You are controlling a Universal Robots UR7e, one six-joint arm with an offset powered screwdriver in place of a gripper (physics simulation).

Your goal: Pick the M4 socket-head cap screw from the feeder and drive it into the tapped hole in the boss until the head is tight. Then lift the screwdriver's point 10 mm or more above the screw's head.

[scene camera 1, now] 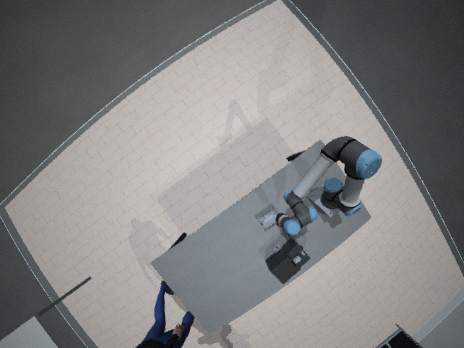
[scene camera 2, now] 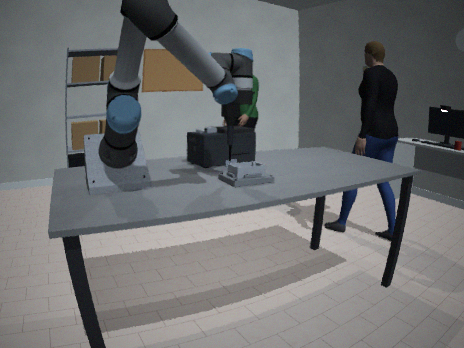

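My screwdriver (scene camera 2: 230, 145) points straight down. In scene camera 2 its thin point is at the left end of the light grey part with the boss (scene camera 2: 248, 170) (scene camera 1: 268, 218), about level with the part's top. Whether it touches cannot be told. The part sits on a flat grey base plate (scene camera 2: 252, 182). The dark, boxy feeder (scene camera 2: 222, 145) (scene camera 1: 284, 265) stands behind it in scene camera 2. The M4 screw and the tapped hole are too small to make out, so whether a screw is on the bit cannot be told. In scene camera 1 the arm's wrist hides the screwdriver's point.
The arm's base stands on the grey table (scene camera 1: 215, 270) (scene camera 2: 320, 165), on a tilted plate (scene camera 2: 92, 170). A person in black and blue (scene camera 2: 378, 100) (scene camera 1: 159, 320) is near the table's far end. A person in green (scene camera 2: 255, 95) is behind the feeder. A shelf rack (scene camera 2: 67, 110) stands by the wall.
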